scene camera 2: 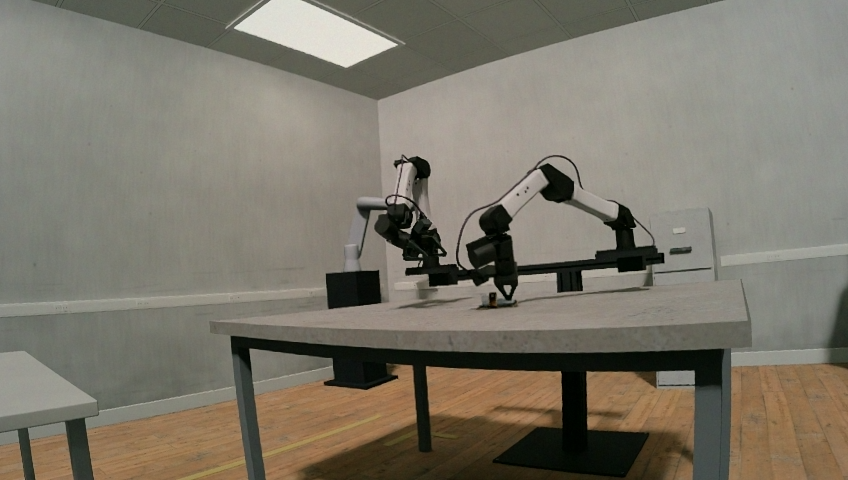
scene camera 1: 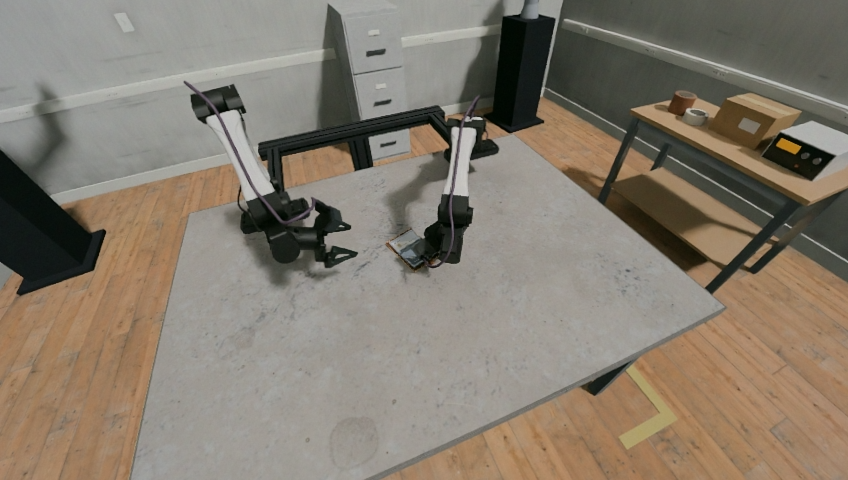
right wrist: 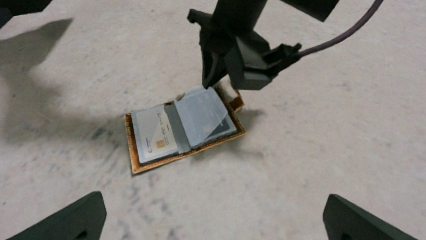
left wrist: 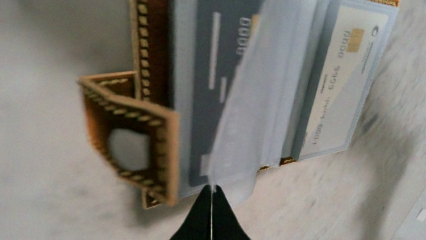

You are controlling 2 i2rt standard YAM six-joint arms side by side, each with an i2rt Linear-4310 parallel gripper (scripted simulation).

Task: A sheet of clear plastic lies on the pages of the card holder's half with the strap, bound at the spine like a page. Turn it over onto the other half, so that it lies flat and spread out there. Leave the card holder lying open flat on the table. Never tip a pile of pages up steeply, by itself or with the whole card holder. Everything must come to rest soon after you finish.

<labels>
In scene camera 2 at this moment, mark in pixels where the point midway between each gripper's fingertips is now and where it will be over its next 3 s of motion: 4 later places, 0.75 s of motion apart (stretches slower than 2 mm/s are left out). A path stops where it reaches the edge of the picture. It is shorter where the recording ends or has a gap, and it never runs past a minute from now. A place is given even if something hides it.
My left gripper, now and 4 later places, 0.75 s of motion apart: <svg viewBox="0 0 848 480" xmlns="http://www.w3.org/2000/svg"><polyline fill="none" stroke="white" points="508,300 513,290 516,296 514,295 507,272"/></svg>
My right gripper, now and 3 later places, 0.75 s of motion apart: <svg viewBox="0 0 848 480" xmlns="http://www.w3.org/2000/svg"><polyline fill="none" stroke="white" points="437,256 441,254 447,240 451,230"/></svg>
</labels>
